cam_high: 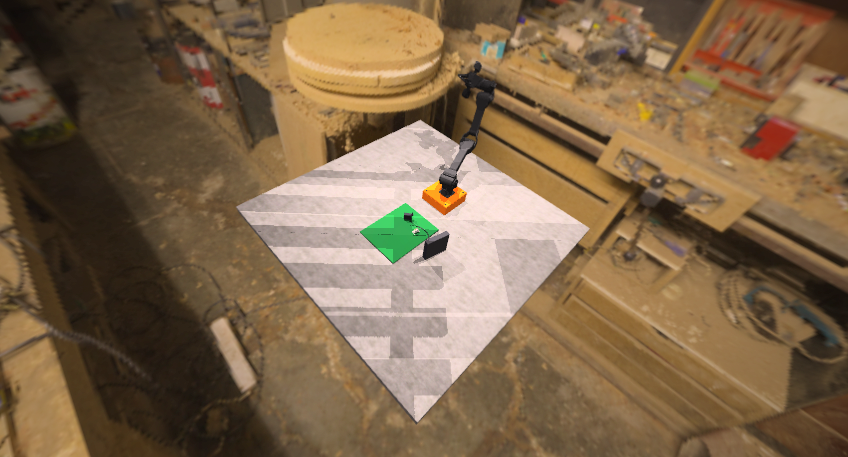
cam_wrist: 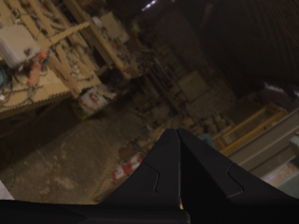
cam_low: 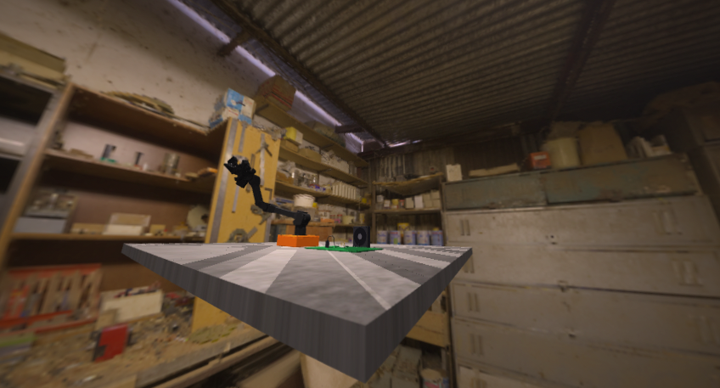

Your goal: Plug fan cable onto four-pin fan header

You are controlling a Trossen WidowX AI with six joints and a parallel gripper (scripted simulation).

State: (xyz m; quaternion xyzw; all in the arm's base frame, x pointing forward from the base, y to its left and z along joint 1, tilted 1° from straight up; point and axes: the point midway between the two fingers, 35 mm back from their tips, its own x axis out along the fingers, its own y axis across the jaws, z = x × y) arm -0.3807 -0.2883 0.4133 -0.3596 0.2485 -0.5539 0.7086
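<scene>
My gripper tip is now 620 mm short of the black fan plug, 450 mm above it and 290 mm to the right of it. The rest, counted from my gripper tip: pale header key (650 mm ahead, 460 mm below, 390 mm to the left); green board (700 mm ahead, 480 mm below, 330 mm to the left); white fan header (650 mm ahead, 470 mm below, 380 mm to the left).
</scene>
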